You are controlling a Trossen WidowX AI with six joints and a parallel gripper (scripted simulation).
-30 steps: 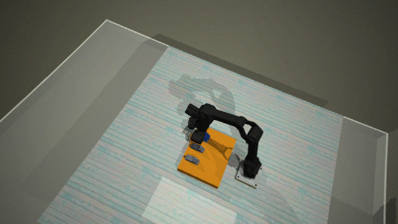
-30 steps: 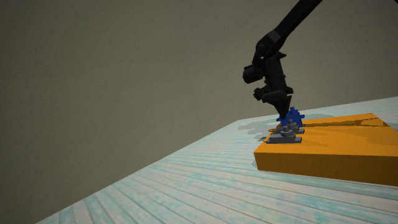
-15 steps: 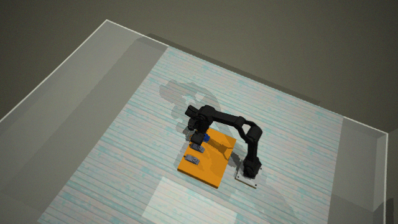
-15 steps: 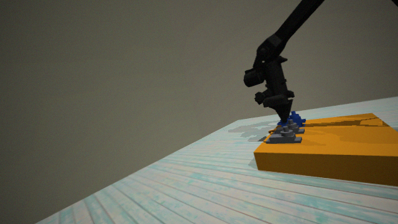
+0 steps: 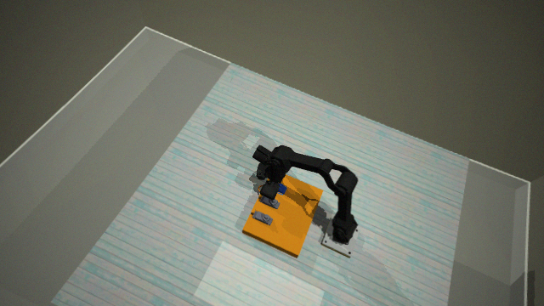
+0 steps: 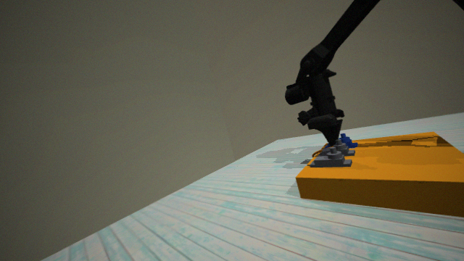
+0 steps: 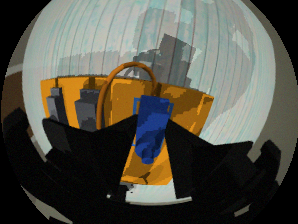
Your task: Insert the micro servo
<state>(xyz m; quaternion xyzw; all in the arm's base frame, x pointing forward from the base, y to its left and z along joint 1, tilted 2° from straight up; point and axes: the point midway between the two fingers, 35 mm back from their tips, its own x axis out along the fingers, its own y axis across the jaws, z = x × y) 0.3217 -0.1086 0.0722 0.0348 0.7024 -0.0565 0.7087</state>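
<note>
Right now the orange deck is 110 mm behind my gripper tip, 90 mm to the left of it and 30 mm below it.
</note>
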